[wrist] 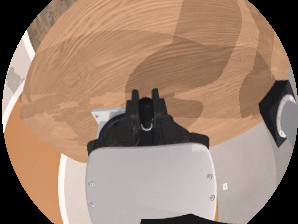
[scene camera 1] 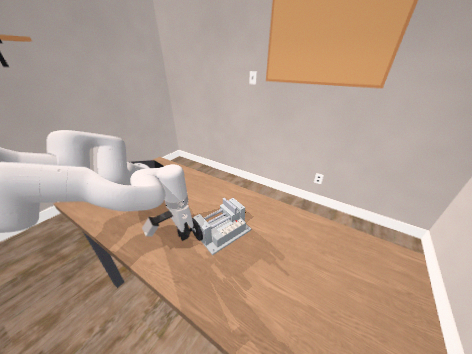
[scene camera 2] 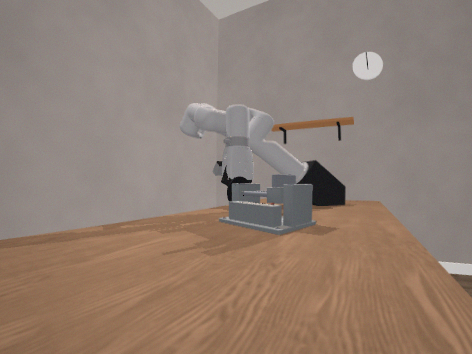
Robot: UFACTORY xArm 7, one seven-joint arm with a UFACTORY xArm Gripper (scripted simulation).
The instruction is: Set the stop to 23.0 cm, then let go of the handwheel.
Labels:
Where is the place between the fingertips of the gripper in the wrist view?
At 145, 97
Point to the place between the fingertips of the gripper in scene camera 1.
184, 236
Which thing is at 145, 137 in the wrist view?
A handwheel.

